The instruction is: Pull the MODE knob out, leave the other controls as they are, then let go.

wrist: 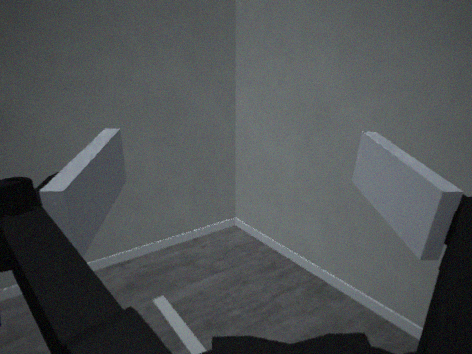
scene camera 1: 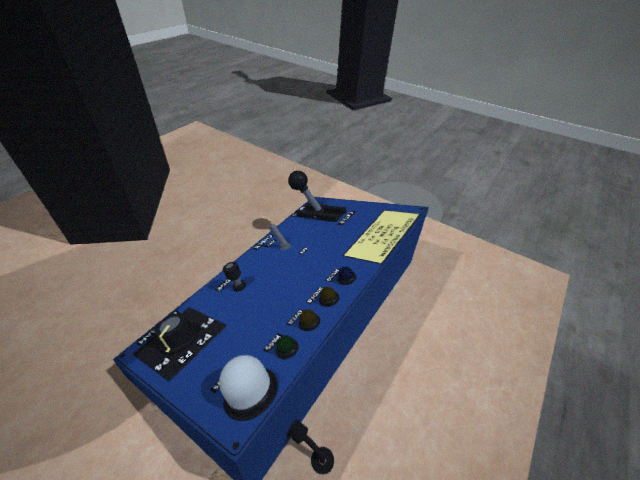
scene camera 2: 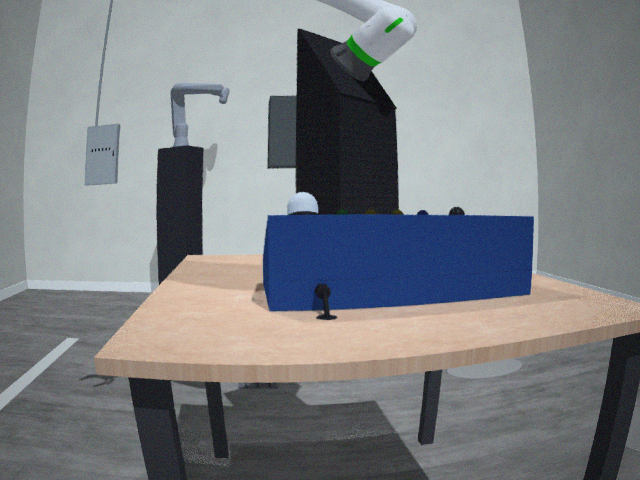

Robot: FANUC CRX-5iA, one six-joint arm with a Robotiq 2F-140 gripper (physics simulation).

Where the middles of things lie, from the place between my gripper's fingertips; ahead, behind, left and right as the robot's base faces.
Right now my hand is 60 mm past the program selector (scene camera 1: 175, 333), 690 mm to the right of it and 990 mm above it. The rest, counted from my hand: blue control box (scene camera 1: 266, 349) 50 mm behind, 890 mm to the left, 1000 mm below.
